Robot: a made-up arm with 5 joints.
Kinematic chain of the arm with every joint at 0, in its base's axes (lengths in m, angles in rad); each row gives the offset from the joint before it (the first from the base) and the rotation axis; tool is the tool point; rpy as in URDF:
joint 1: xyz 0.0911 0 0.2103 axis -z
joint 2: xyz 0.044 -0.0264 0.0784 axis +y
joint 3: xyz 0.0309 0 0.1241 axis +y
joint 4: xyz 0.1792 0 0.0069 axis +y
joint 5: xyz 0.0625 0.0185 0 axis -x
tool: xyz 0 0 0 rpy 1.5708 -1.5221 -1.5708
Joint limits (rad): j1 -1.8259..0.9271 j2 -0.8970..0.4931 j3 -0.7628..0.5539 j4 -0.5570..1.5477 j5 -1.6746..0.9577
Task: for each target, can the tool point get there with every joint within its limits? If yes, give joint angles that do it. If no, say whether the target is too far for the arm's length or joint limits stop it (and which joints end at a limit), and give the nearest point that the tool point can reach.
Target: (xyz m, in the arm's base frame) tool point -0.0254 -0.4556 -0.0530
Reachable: no: too far | nearest point 0.2290 -0.1969 0.1709 | short by 0.426 m
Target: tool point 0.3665 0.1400 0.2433
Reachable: yes | joints -0.4958 0.3793 0.3076 0.0263 -0.3132
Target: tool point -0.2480 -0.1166 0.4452
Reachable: no: joint limits stop it (at a limit: joint 2, joint 3, joint 4) | nearest point 0.0018 -0.0307 0.6181 | short by 0.316 m
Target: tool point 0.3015 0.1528 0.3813
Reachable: yes | joints -0.6585 -0.3715 0.4145 0.5220 -0.5735
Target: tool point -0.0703 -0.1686 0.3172
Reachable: no: joint limits stop it (at a limit: joint 1, joint 2, joint 3, joint 4) | nearest point 0.1779 -0.1288 0.3987 | short by 0.264 m
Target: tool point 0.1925 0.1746 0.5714
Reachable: yes | joints -1.0840 -0.4414 -0.2740 0.1304 -0.5214
